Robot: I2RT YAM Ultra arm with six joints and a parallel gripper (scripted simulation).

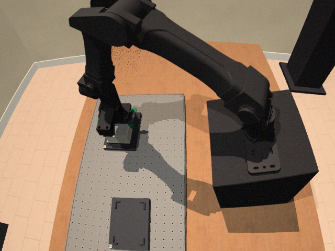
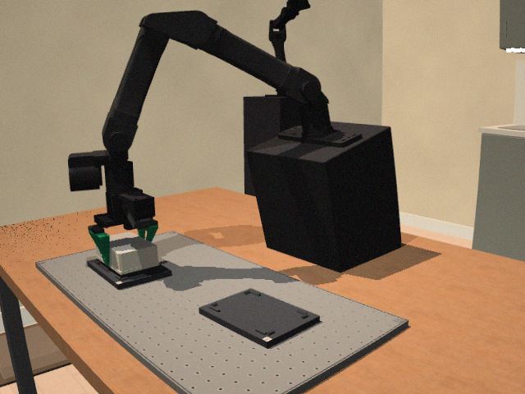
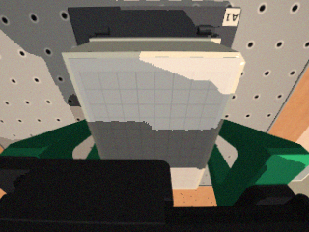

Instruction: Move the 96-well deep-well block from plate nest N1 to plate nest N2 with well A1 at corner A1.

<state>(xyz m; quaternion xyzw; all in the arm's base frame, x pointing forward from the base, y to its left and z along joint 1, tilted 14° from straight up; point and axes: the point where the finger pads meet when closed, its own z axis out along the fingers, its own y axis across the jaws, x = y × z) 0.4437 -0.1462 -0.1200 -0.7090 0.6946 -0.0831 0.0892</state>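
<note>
Now: the 96-well deep-well block 10 mm above my hand. From my hand the other things lie so: nest N1 (80 mm behind, 330 mm to the left, 20 mm below); then nest N2 (20 mm below).
</note>
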